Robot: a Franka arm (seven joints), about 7 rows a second.
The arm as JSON. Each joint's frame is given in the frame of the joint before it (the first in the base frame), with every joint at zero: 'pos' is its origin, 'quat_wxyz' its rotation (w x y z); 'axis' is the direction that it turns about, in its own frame. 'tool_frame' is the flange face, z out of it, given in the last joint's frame.
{
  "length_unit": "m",
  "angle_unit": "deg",
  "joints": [
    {
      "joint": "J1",
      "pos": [
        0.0,
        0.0,
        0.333
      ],
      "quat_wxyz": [
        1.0,
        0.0,
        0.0,
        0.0
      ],
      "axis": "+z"
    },
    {
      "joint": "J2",
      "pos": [
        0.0,
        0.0,
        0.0
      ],
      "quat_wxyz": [
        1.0,
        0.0,
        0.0,
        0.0
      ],
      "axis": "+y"
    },
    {
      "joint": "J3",
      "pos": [
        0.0,
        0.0,
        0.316
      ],
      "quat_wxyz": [
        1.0,
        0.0,
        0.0,
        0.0
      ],
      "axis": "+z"
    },
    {
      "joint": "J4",
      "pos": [
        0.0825,
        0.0,
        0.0
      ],
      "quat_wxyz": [
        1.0,
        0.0,
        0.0,
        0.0
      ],
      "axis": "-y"
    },
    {
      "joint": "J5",
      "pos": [
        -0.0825,
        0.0,
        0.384
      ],
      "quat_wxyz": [
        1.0,
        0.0,
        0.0,
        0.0
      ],
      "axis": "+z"
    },
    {
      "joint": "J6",
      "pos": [
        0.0,
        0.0,
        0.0
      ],
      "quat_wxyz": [
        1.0,
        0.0,
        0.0,
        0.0
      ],
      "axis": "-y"
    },
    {
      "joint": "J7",
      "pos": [
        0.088,
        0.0,
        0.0
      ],
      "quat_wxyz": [
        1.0,
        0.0,
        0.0,
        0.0
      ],
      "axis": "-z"
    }
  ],
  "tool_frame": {
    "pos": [
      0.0,
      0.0,
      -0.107
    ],
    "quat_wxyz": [
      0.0,
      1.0,
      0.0,
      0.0
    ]
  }
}
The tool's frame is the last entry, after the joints.
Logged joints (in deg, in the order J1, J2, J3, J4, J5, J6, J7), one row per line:
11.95 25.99 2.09 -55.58 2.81 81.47 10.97
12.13 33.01 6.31 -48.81 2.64 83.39 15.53
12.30 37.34 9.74 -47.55 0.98 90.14 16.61
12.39 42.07 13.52 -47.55 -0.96 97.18 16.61
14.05 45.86 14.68 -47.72 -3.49 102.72 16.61
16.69 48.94 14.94 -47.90 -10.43 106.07 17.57
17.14 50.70 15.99 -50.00 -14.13 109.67 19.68
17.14 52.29 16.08 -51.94 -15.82 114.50 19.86
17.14 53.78 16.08 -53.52 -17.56 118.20 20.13
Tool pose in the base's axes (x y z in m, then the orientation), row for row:
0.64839 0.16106 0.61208 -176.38 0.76 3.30
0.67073 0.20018 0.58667 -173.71 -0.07 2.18
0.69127 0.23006 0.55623 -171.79 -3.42 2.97
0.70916 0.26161 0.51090 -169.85 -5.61 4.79
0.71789 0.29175 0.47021 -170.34 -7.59 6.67
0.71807 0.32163 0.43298 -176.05 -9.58 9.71
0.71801 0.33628 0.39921 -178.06 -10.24 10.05
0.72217 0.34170 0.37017 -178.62 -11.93 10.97
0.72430 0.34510 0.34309 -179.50 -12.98 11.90
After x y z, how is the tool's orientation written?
As angles about the fixed x, y, z axes (roll, pitch, yaw), in degrees.
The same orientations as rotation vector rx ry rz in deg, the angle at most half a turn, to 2 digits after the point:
-176.33 -5.04 1.33
-173.68 -3.31 0.08
-171.57 -4.82 -4.80
-169.28 -7.82 -7.67
-169.27 -10.82 -10.40
-174.03 -15.29 -14.08
-175.80 -15.73 -15.49
-175.73 -17.10 -18.16
-176.08 -18.44 -19.95

